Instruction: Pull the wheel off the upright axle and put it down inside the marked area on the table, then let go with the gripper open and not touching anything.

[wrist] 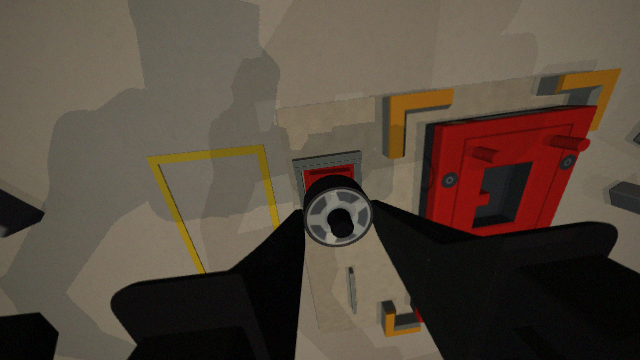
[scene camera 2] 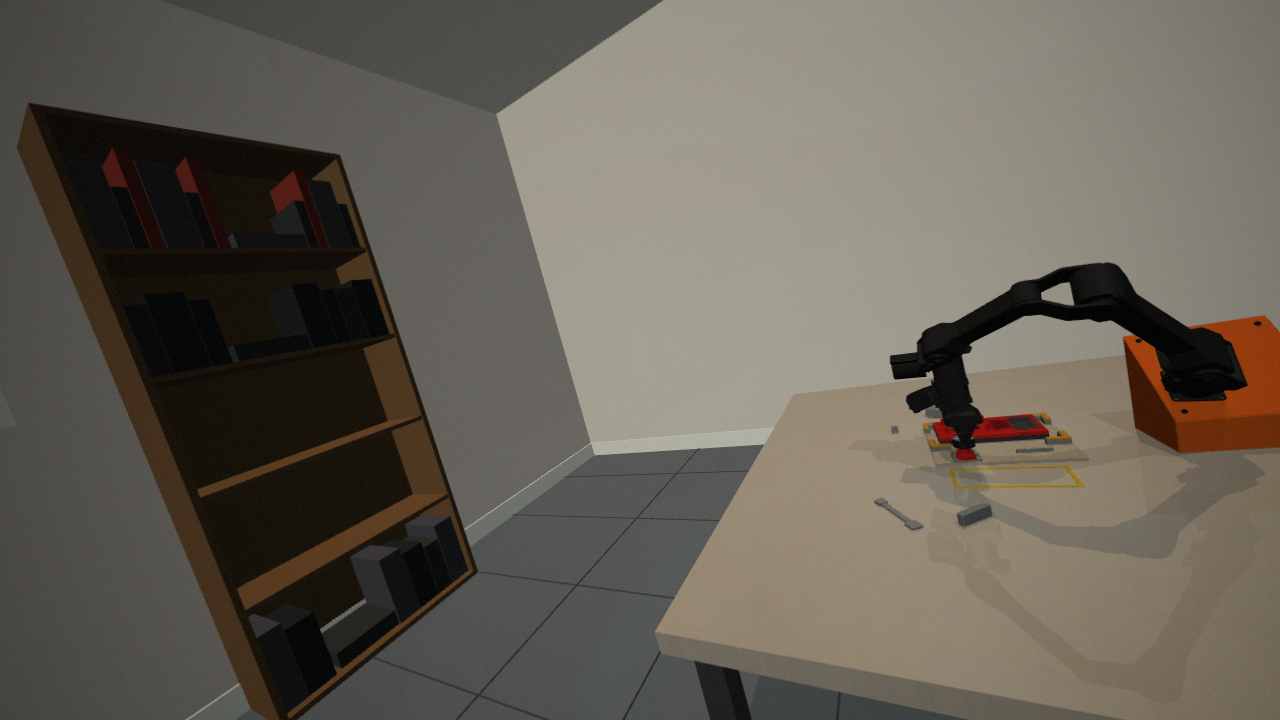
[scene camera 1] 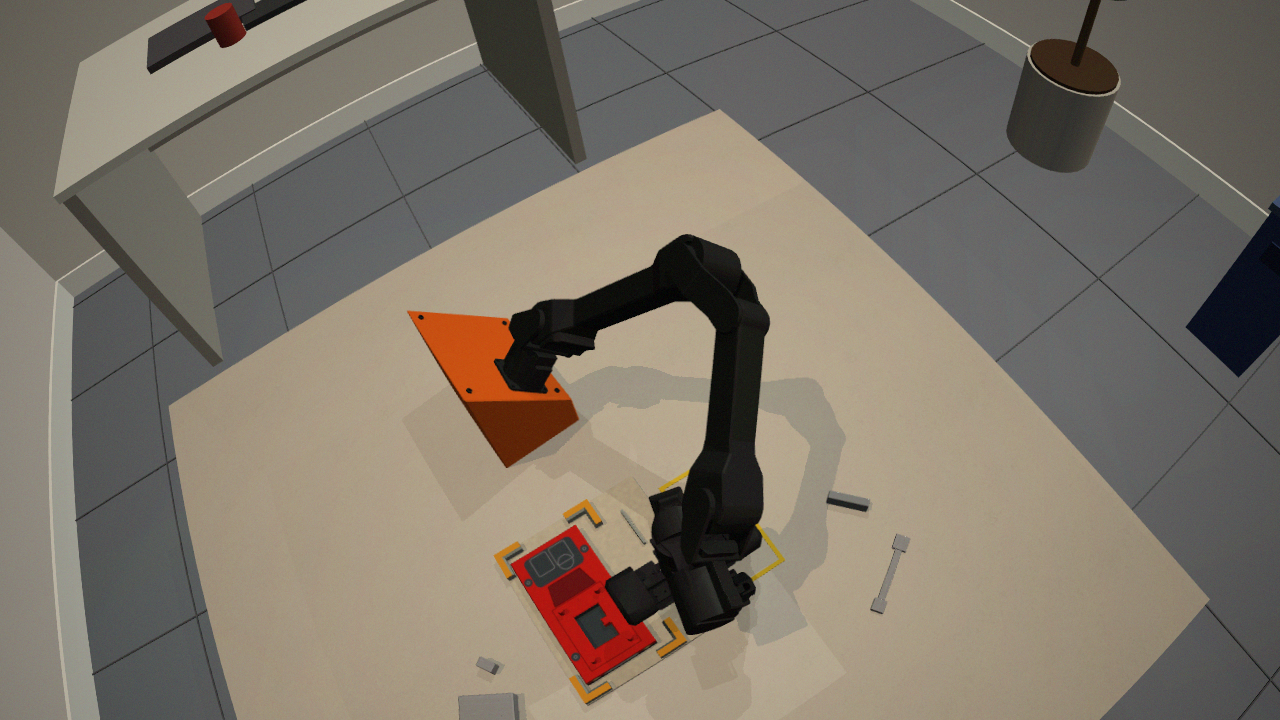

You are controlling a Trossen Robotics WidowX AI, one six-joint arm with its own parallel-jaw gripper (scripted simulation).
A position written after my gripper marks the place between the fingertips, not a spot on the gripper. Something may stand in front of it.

Observation:
In view: my gripper (scene camera 1: 687,582), a wheel (wrist: 331,192), a red chassis plate (scene camera 1: 566,580) and an axle (wrist: 341,225).
My gripper is seen too in the wrist view (wrist: 336,211) and in scene camera 2 (scene camera 2: 963,441).

